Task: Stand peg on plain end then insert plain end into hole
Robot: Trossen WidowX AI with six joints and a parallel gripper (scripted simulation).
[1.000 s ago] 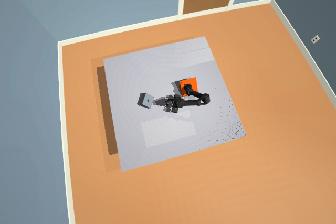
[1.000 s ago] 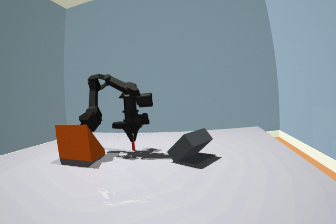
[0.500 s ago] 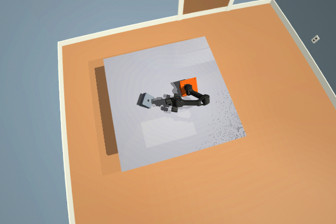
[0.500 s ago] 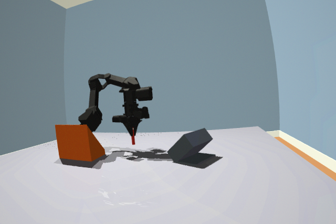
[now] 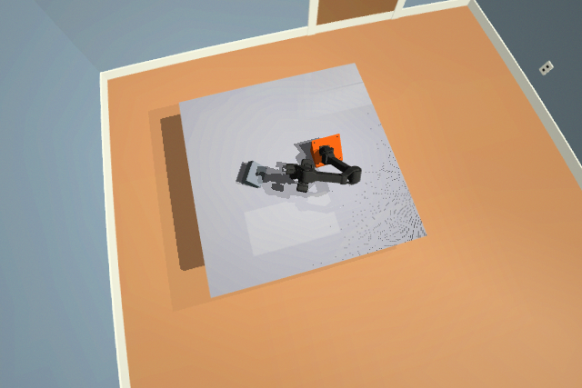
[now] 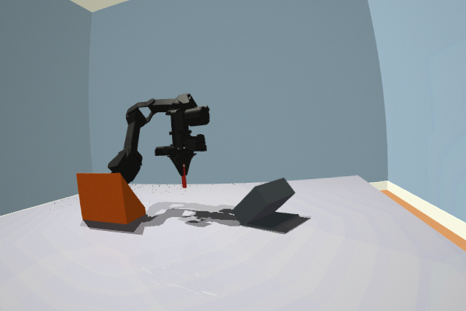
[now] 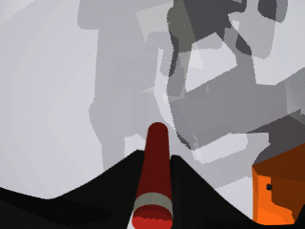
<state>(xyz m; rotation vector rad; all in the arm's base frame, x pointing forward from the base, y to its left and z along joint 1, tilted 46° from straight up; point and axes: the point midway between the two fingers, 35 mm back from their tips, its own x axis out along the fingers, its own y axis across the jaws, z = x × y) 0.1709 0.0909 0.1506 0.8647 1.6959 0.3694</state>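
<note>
The grey sloped panel is 280 mm ahead of my gripper tip, 110 mm to the right of it and 60 mm below it. From my gripper tip the other things lie so: red peg: 20 mm above.
</note>
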